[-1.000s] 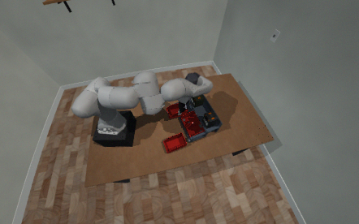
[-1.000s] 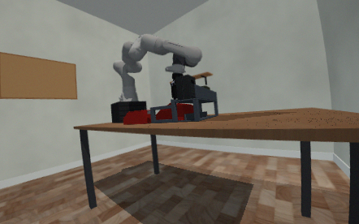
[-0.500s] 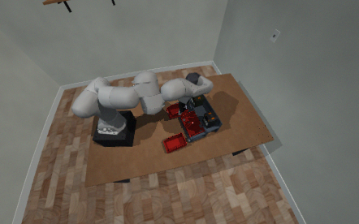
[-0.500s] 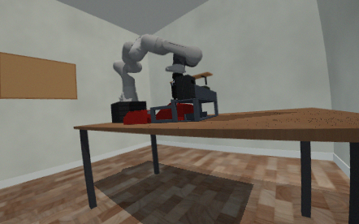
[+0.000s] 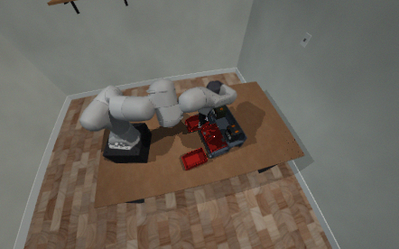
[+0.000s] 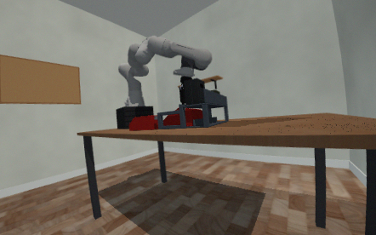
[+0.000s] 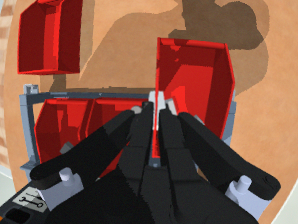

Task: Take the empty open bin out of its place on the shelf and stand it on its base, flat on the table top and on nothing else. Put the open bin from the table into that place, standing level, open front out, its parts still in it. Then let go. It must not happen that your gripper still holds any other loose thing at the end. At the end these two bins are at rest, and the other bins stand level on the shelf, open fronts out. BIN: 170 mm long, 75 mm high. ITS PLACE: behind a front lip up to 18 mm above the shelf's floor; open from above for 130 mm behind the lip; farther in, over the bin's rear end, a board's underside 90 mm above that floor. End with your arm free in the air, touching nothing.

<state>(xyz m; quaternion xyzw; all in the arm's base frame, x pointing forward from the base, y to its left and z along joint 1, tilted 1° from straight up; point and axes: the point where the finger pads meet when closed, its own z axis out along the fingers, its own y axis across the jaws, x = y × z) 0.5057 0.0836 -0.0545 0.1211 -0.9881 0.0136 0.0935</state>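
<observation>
The grey shelf lip lies 10 cm below my hand, 6 cm to the right of it and 1 cm ahead of it. The rest, counted from my hand: black box: 22 cm ahead, 13 cm to the right, 5 cm above.
</observation>
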